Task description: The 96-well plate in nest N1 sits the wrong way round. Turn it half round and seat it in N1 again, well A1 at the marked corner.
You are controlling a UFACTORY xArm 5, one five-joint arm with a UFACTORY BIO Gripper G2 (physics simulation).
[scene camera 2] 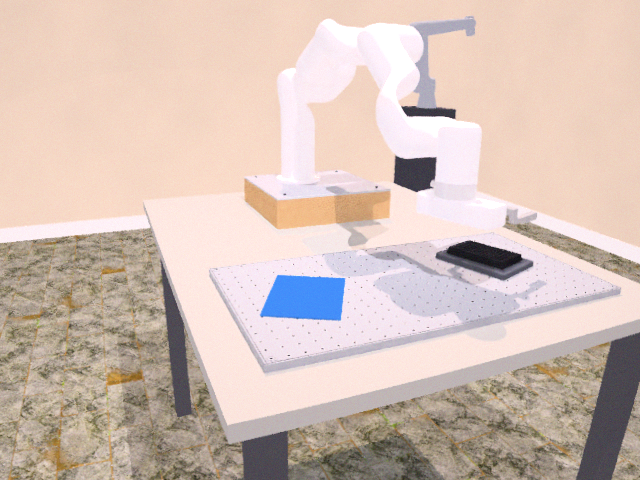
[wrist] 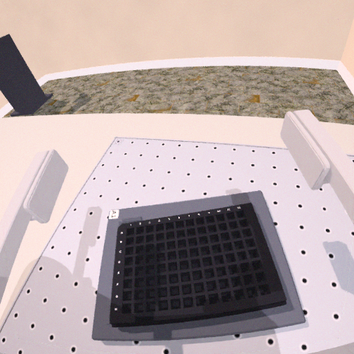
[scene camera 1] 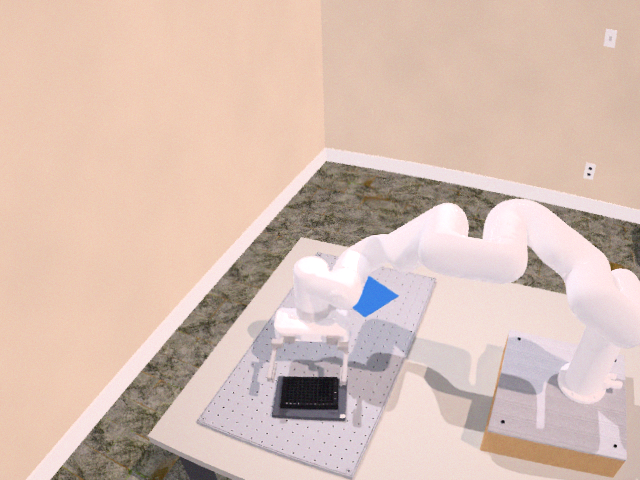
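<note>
The black 96-well plate [scene camera 1: 309, 392] [scene camera 2: 483, 254] [wrist: 192, 265] lies on the dark grey nest N1 [scene camera 1: 305, 413] [scene camera 2: 510, 271] [wrist: 103, 300] and looks level. In the wrist view its row letters run down the left side and its numbers start at the upper left. Its A1 corner is beside the white A1 mark [wrist: 114, 214] [scene camera 1: 342, 415] on the nest. How deep the plate sits cannot be told. My gripper [scene camera 1: 307, 381] [wrist: 178, 169] is open and empty, above the plate, with its fingers wide apart and clear of it.
The nest stands on a perforated board [scene camera 1: 242, 408] [scene camera 2: 392, 330] [wrist: 165, 162]. A blue square [scene camera 1: 374, 297] [scene camera 2: 305, 298] lies on the board, away from the nest. The arm's wooden base block [scene camera 1: 558, 457] [scene camera 2: 330, 209] stands on the table [scene camera 1: 434, 449] [scene camera 2: 196, 227].
</note>
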